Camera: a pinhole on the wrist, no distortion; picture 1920 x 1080 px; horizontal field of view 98.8 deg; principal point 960.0 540.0 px. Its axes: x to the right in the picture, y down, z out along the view. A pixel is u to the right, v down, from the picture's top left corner.
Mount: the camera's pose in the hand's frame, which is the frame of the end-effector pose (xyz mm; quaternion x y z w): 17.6 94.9 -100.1 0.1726 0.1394 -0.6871 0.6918
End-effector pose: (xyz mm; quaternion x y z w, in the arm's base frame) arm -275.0 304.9 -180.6 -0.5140 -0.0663 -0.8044 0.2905
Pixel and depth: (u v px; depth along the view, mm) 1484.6 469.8 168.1
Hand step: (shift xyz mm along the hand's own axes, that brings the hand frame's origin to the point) -2.4 -74.1 4.7
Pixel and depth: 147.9 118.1 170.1
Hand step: -79.9 173.6 121.3
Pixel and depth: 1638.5 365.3 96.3
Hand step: -5.8 -18.1 -48.4
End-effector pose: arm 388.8 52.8 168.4 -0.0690 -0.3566 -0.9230 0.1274
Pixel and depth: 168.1 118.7 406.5
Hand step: -214.9 273.9 424.8
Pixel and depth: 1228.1 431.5 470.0
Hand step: -62.6 -245.4 254.8
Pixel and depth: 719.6 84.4 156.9
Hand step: -76.9 69.1 57.0
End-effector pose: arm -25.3 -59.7 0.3 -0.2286 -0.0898 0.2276 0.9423
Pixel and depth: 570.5 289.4 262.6
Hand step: -76.0 94.4 186.3
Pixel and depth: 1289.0 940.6 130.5
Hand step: 76.2 -8.6 -1.9
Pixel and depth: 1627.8 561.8 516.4
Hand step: 15.4 -505.7 185.8
